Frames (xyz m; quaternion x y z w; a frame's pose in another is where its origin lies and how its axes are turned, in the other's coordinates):
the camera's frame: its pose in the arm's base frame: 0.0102 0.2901 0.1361 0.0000 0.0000 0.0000 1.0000
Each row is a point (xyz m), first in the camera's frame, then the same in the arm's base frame.
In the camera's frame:
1: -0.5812 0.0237 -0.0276
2: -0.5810 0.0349 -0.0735
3: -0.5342 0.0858 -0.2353
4: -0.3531 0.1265 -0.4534
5: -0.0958 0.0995 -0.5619
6: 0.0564 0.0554 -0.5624
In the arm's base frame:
1: -0.5710 0.3138 0.1085
2: -0.5708 0.3250 0.0626
3: -0.5240 0.3759 -0.0992
4: -0.3429 0.4166 -0.3173
5: -0.0856 0.3896 -0.4258
6: 0.0666 0.3455 -0.4263

